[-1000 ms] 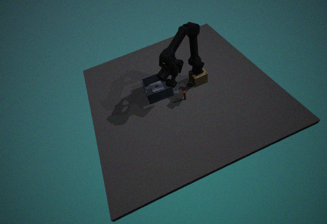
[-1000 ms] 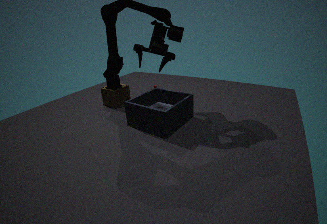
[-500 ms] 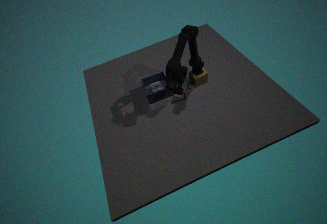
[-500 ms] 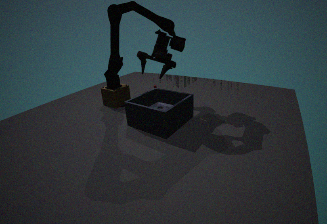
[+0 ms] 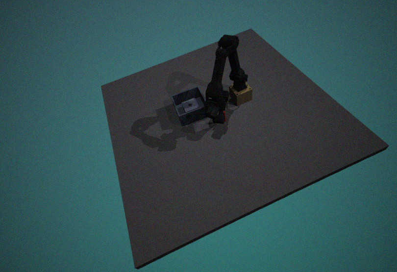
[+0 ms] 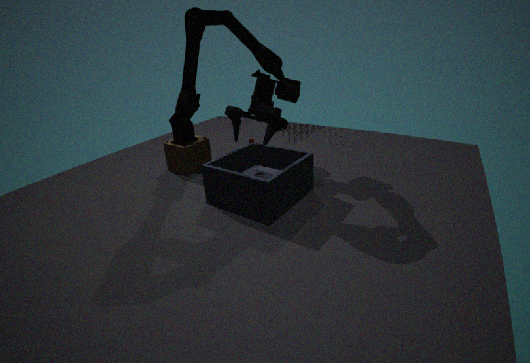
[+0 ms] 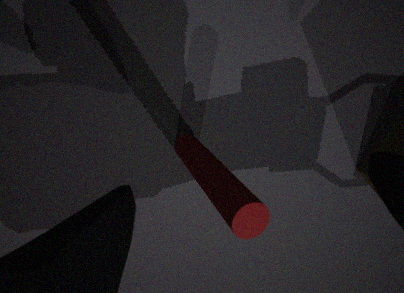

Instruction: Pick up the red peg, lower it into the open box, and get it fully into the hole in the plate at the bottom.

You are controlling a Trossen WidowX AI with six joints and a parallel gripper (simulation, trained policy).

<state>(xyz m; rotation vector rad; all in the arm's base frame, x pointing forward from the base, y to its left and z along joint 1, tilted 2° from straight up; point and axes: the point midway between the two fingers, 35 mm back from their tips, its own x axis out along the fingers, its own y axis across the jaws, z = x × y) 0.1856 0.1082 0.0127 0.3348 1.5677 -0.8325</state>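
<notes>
The red peg lies 30 mm below my gripper tip and 10 mm to the left of it. Also, from my gripper tip: dark box 170 mm to the right, 130 mm ahead, 40 mm below; then light plate 170 mm to the right, 130 mm ahead, 20 mm below.
</notes>
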